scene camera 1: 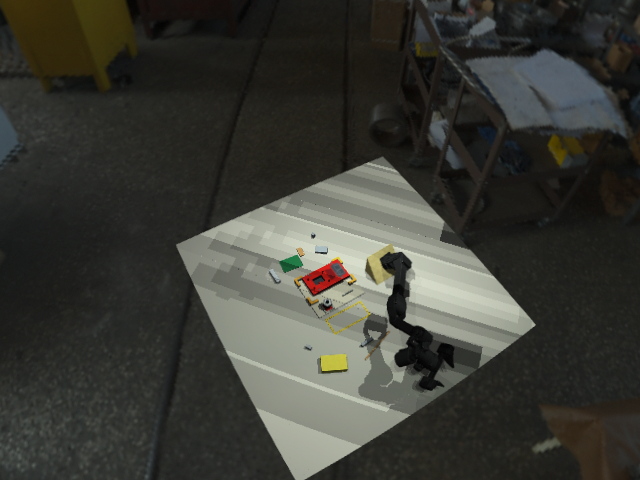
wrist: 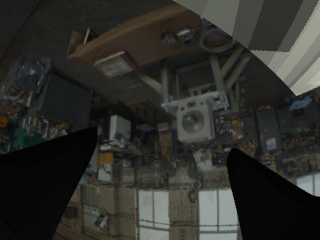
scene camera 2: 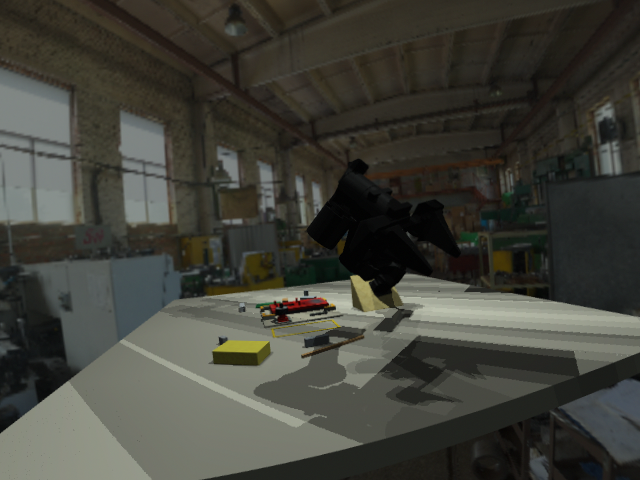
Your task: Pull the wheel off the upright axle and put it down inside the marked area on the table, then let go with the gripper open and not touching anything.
Path:
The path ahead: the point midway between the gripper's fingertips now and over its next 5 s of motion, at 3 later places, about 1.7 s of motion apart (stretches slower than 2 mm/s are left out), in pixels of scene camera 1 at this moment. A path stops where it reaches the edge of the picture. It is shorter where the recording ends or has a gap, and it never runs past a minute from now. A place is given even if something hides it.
The gripper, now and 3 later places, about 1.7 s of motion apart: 448, 377; 525, 316; 467, 183; 319, 227

